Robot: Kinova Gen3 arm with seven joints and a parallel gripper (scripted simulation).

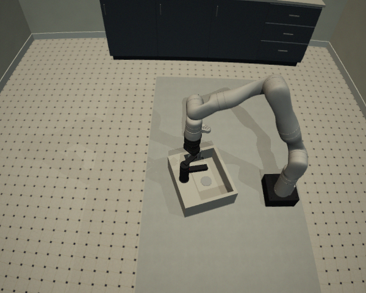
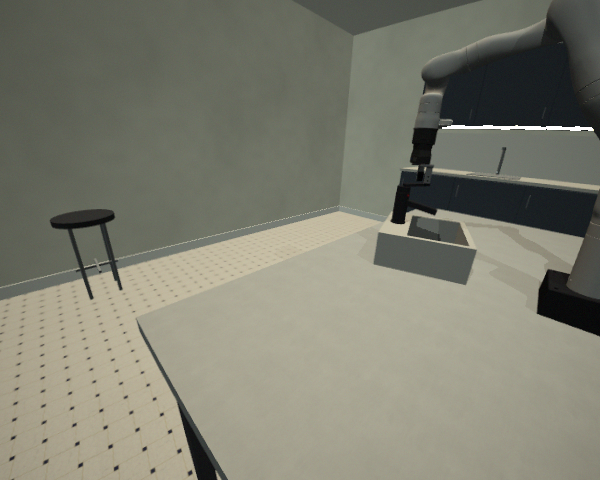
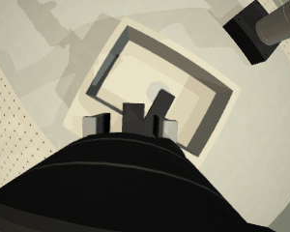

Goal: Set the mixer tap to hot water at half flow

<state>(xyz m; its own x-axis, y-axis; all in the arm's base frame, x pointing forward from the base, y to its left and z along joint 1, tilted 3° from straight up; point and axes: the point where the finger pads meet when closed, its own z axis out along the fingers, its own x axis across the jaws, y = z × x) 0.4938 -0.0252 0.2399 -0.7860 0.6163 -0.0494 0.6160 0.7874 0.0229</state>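
Now: the lever 3 cm below my hand, 2 cm to the left of it and 1 cm ahead of it. The rest, counted from my hand: sink basin: 26 cm below, 7 cm behind.
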